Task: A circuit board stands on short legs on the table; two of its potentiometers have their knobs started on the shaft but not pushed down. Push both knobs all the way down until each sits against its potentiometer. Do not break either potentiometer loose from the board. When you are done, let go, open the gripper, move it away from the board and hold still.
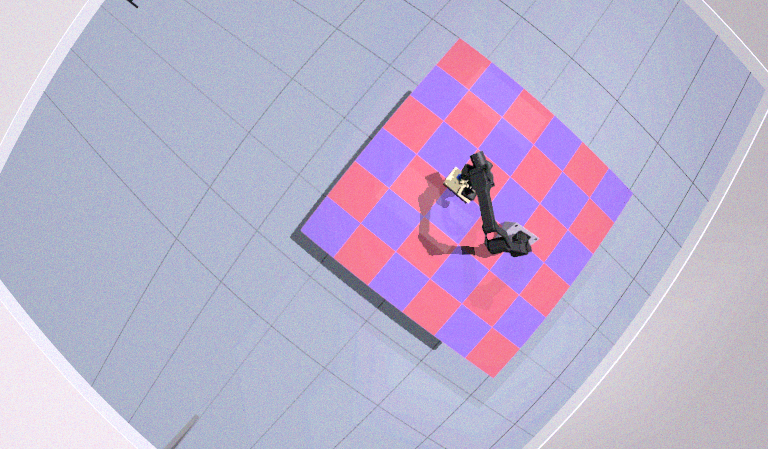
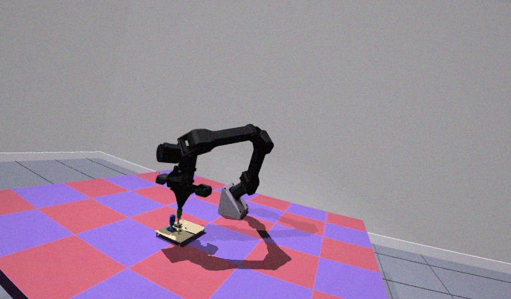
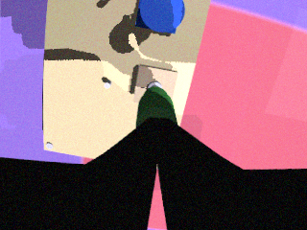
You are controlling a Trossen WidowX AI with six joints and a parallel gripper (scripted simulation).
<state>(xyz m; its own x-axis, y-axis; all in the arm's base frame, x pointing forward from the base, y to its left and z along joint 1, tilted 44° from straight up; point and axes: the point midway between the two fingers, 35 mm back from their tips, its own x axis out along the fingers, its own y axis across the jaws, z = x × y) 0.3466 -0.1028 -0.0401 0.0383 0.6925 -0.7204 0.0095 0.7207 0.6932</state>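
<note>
Right now the blue knob is 5 cm ahead of my gripper tip and 2 cm below it. Also, from my gripper tip: green knob 2 cm below.
</note>
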